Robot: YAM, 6 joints.
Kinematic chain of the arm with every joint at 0, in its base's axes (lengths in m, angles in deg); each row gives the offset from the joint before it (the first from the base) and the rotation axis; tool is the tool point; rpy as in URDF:
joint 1: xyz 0 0 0.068 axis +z
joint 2: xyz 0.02 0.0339 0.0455 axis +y
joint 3: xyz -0.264 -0.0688 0 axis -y
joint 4: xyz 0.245 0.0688 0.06 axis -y
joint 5: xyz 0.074 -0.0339 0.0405 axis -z
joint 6: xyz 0.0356 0 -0.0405 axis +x
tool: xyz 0 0 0 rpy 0 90 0
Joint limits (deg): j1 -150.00..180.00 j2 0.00..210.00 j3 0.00..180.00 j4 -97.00..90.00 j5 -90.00..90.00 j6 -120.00..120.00
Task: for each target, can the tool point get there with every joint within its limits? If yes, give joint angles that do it. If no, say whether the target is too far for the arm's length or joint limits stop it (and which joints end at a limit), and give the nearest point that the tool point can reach.
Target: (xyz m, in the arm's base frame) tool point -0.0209 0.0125 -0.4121
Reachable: no: joint limits stop it (at a limit: joint 2) | nearest point -0.0596 0.0357 -0.3329 | short by 0.091 m
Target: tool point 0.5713 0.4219 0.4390
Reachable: no: too far | nearest point 0.4714 0.3481 0.3805 | short by 0.137 m
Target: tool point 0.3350 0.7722 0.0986
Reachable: no: too far | nearest point 0.2570 0.5924 0.1022 | short by 0.196 m
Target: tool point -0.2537 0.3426 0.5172
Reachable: yes | joints 122.55 117.06 123.80 51.90 -55.90 97.65
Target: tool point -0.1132 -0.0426 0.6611
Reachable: yes | joints 7.25 65.06 162.08 -48.14 51.76 -20.62
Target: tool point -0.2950 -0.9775 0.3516
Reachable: no: too far | nearest point -0.1817 -0.6020 0.2583 | short by 0.403 m
